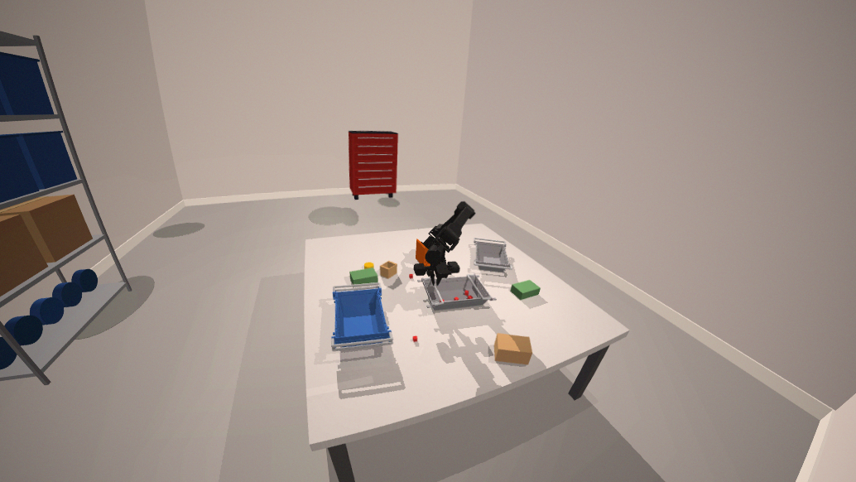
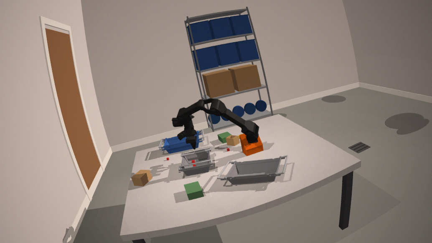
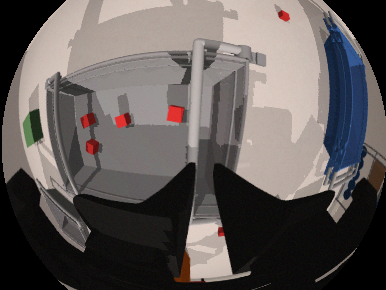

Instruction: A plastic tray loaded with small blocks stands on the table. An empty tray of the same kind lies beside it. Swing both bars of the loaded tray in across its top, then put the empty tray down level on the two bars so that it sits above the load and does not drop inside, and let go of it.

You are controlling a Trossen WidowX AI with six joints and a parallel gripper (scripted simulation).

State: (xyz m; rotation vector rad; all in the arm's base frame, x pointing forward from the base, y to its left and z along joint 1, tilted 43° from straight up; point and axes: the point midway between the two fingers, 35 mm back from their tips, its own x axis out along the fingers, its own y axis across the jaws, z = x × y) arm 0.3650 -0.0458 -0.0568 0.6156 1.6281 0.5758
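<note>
My gripper tip is 44 cm to the right of the grey plastic tray, 29 cm past it and 4 cm above it. From my gripper tip the other things lie so: red cube (21 cm ahead, 14 cm to the right, 8 cm below).
</note>
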